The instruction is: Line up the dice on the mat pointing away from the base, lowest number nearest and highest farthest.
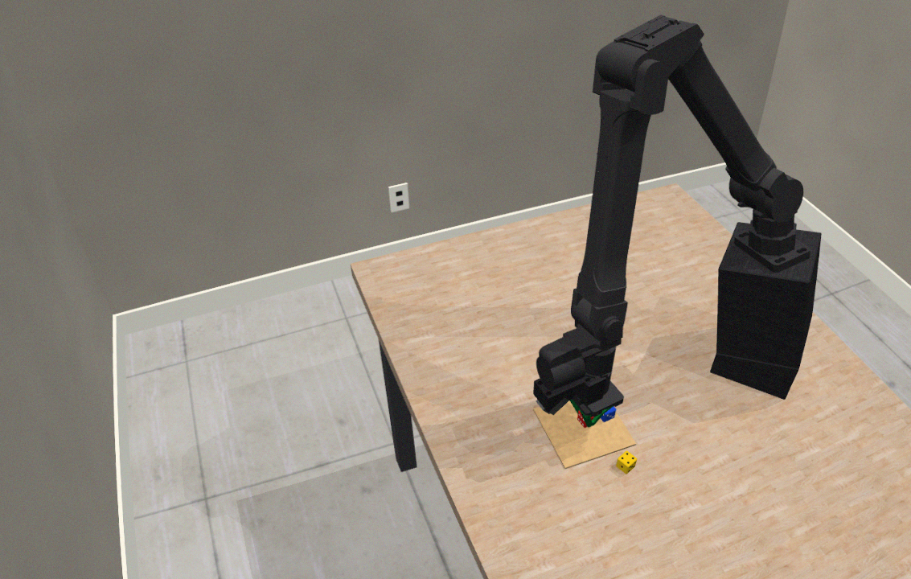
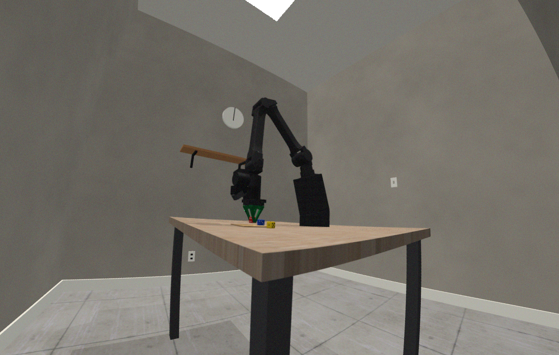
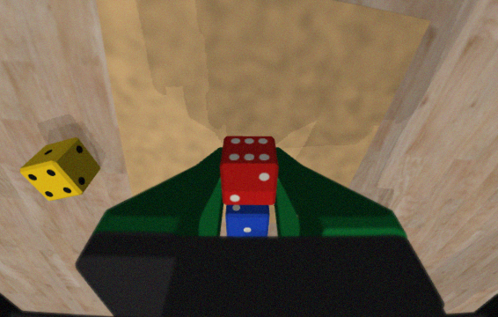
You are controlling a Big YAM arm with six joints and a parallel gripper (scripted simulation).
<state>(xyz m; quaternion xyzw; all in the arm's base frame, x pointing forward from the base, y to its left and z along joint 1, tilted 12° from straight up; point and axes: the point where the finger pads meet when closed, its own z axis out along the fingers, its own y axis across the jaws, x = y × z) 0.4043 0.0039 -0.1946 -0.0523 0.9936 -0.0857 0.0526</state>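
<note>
The tan mat lies 2 cm below my hand. From my hand the other things lie so: blue die: 4 cm behind, 1 cm below; red die: right at my hand; yellow die: 11 cm to the left, 2 cm behind, 1 cm below.
</note>
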